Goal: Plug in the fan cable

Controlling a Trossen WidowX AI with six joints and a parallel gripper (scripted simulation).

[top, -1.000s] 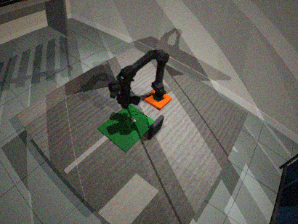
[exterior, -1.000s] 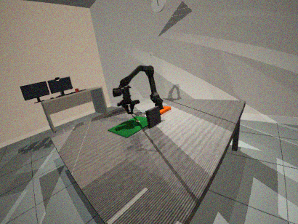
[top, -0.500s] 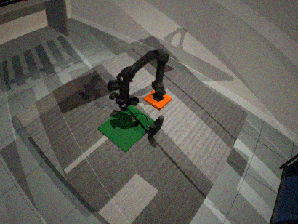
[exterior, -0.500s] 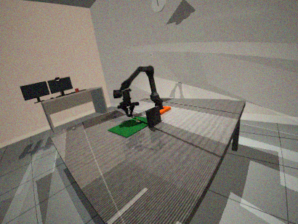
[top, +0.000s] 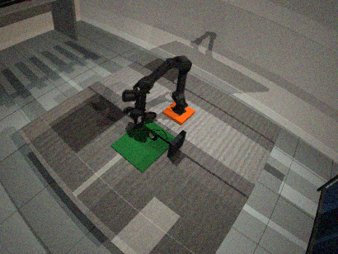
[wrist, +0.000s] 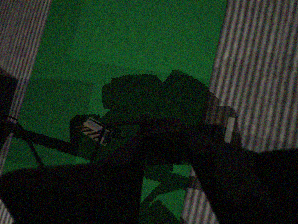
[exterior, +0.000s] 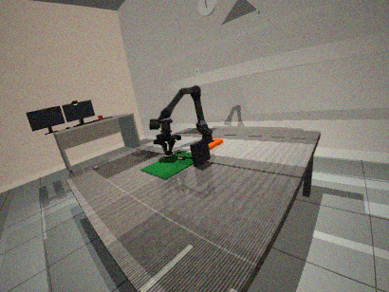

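The pale four-pin header is 80 mm to the left of my gripper tip, 40 mm below it and 30 mm behind it. Round my gripper tip: green board (90 mm to the left, 50 mm below, 20 mm ahead); then dark fan (230 mm to the left, 70 mm behind, 20 mm above); then dark plug (10 mm behind).
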